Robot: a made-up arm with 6 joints. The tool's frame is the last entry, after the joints.
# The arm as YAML. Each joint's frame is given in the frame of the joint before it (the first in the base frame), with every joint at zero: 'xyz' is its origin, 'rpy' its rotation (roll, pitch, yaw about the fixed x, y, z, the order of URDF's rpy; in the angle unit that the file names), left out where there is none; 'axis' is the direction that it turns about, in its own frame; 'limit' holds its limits. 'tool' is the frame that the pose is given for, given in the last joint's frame.
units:
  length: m
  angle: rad
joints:
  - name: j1
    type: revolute
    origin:
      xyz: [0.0, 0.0, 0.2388]
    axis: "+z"
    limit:
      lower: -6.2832
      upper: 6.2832
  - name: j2
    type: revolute
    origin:
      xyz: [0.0, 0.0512, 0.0]
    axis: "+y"
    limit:
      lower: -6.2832
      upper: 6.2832
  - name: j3
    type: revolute
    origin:
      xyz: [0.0, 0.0, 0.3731]
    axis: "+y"
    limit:
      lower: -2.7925
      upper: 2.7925
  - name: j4
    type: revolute
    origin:
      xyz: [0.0, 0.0, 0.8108]
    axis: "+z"
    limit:
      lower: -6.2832
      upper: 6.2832
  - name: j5
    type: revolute
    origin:
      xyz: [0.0, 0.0, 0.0]
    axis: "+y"
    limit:
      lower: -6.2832
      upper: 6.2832
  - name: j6
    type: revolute
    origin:
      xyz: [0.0, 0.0, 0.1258]
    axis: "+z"
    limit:
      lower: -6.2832
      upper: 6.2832
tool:
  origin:
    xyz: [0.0, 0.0, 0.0]
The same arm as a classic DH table. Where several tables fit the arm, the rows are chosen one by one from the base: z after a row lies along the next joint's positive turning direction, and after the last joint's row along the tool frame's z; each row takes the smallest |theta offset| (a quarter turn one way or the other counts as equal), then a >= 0, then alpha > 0; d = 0 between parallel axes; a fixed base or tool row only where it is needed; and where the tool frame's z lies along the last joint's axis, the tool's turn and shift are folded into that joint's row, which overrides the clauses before.
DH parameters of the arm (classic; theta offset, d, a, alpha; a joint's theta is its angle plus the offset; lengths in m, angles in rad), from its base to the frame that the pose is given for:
j1: 0 0.2388 0 -1.5708
j2: -1.5708 0 0.3731 0
j3: 1.5708 0.0512 0 1.5708
j4: 0 0.8108 0 -1.5708
j5: 0 0 0 1.5708
j6: 0 0.1258 0 0
Joint limits (rad, base to tool): -6.2832..6.2832 -6.2832..6.2832 -2.7925..2.7925 -6.2832..6.2832 -6.2832..6.2832 -6.2832..6.2832

